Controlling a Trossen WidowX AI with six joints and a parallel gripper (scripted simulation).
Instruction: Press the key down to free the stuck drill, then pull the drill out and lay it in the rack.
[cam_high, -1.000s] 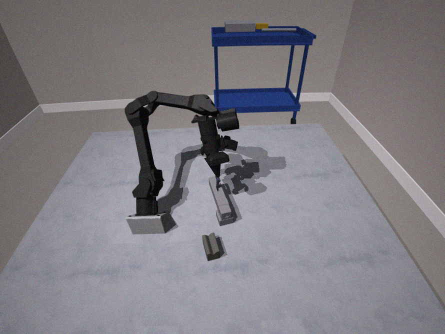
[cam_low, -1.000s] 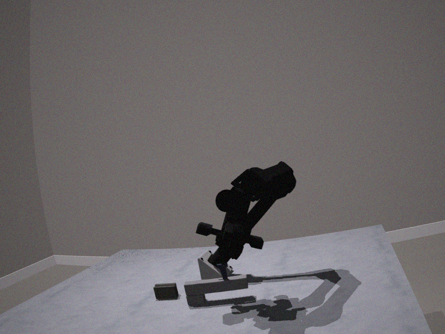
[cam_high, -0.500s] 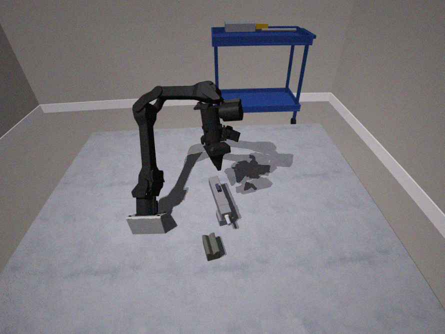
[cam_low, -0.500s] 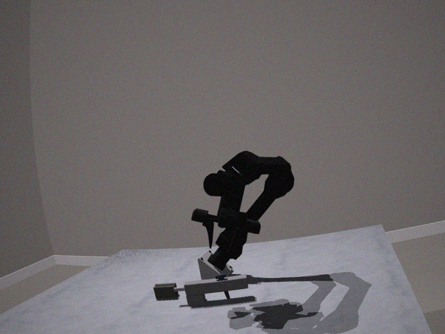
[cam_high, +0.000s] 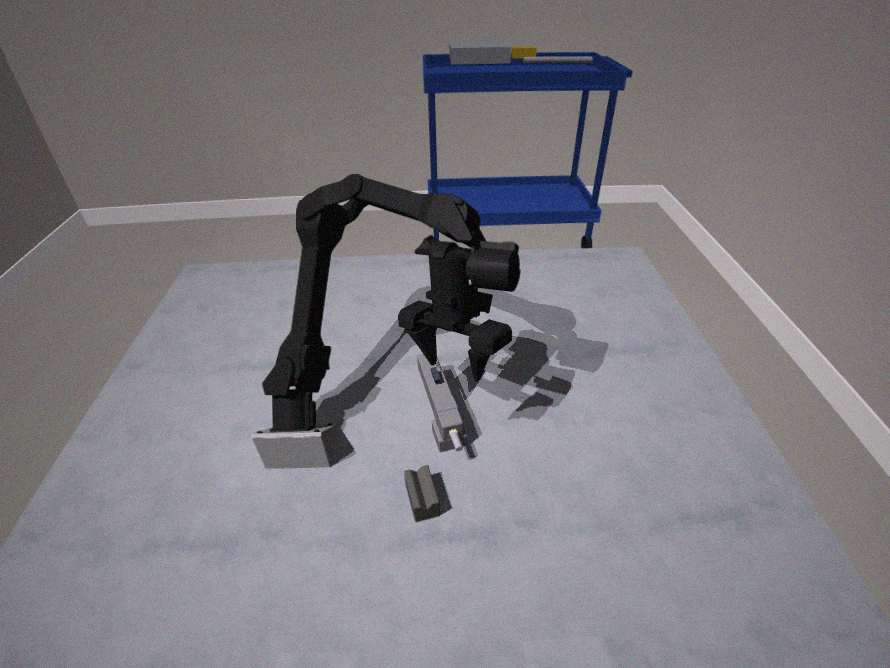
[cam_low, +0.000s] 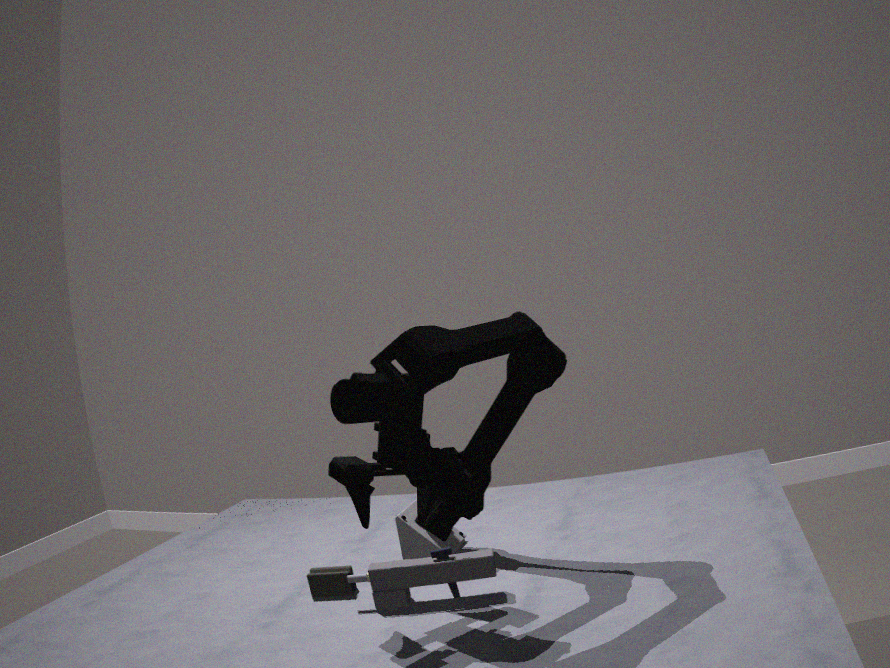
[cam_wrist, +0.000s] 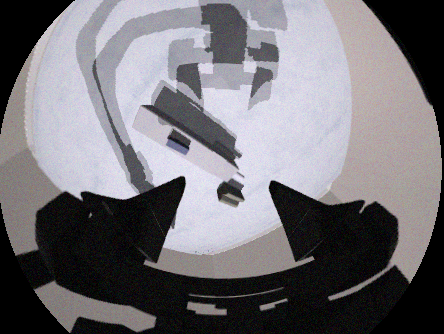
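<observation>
My gripper tip is 9 cm above the drill, 3 cm to the left of it and 1 cm past it. From my gripper tip the other things lie so: blue key: 8 cm below, 6 cm to the left, 3 cm behind; then grey housing block: 9 cm below, 3 cm to the left, 2 cm behind; then rack: 15 cm to the right, 12 cm below, 7 cm behind.
</observation>
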